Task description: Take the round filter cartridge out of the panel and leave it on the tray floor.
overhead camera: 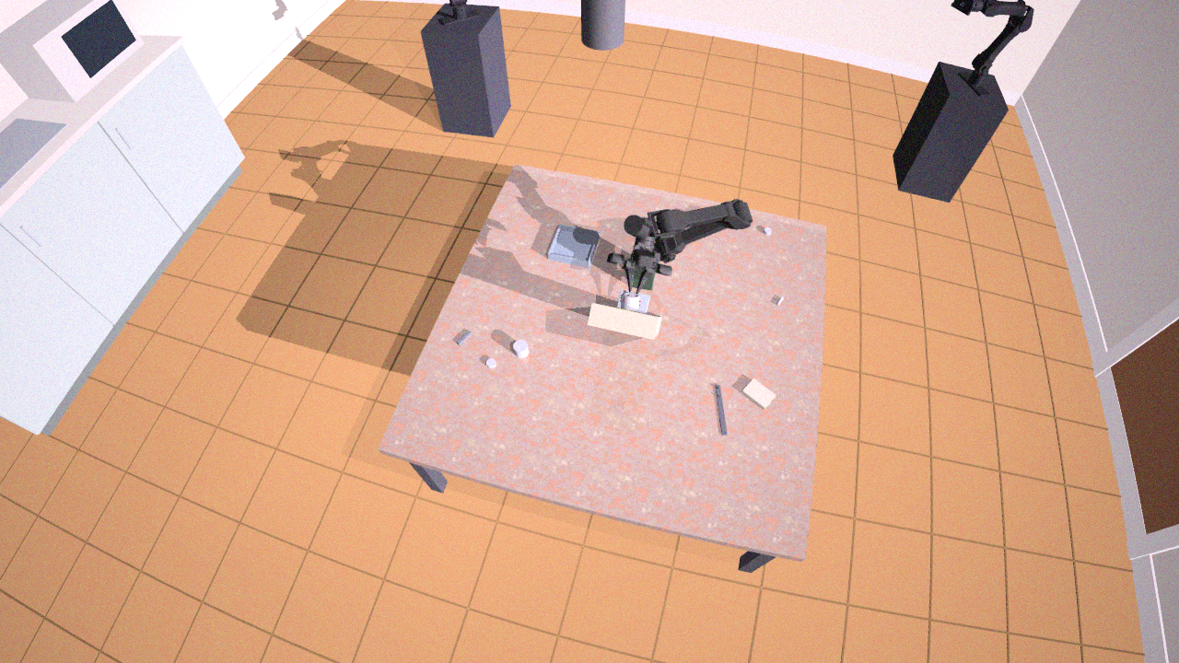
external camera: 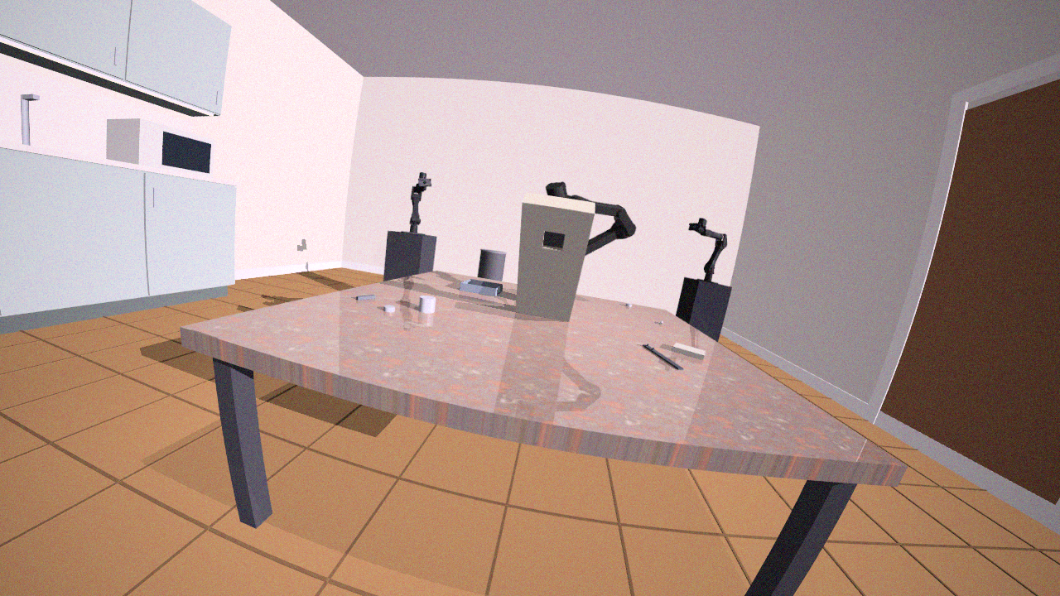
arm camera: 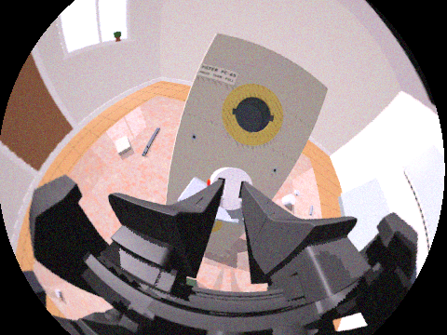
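My gripper tip is 20 mm above the white round filter cartridge and 10 mm short of it. From my gripper tip the other things lie so: beige block 440 mm to the left, 240 mm below, 110 mm ahead; then grey-blue tray 330 mm behind, 270 mm to the right, 240 mm below.
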